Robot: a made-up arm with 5 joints.
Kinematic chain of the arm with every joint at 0, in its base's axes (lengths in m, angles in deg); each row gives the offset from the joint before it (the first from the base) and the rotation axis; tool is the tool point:
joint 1: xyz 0 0 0.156 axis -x
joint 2: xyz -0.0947 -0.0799 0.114 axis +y
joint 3: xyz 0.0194 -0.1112 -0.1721 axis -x
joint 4: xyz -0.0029 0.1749 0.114 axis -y
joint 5: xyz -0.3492 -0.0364 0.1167 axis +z
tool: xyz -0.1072 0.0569 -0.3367
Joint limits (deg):
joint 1: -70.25..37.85
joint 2: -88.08..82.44
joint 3: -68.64..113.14
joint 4: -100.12..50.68
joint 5: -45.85..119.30
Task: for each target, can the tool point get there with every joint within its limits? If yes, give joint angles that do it. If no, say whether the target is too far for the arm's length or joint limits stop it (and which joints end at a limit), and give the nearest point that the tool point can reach.
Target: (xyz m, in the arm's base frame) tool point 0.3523 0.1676 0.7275
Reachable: no: joint limits stop it (at a limit: joint 1, joint 2) | nearest point 0.2448 0.1099 0.6454 | short by 0.147 m
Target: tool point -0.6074 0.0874 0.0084
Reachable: yes | joints -26.86 4.04 78.56 -31.68 5.11
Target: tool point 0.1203 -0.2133 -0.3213
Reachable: yes | joints -14.74 -67.87 93.08 2.49 -21.31
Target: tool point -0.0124 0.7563 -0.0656
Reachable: no: joint limits stop it (at a limit: joint 3, joint 4) | nearest point -0.0326 0.5406 -0.0024 | short by 0.226 m
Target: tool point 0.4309 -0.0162 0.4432
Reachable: no: joint limits stop it (at a limit: joint 2, joint 4) | nearest point 0.3443 -0.0177 0.4694 | short by 0.091 m
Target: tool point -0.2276 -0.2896 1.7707
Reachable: no: too far | nearest point -0.1425 -0.1940 0.8987 | short by 0.881 m
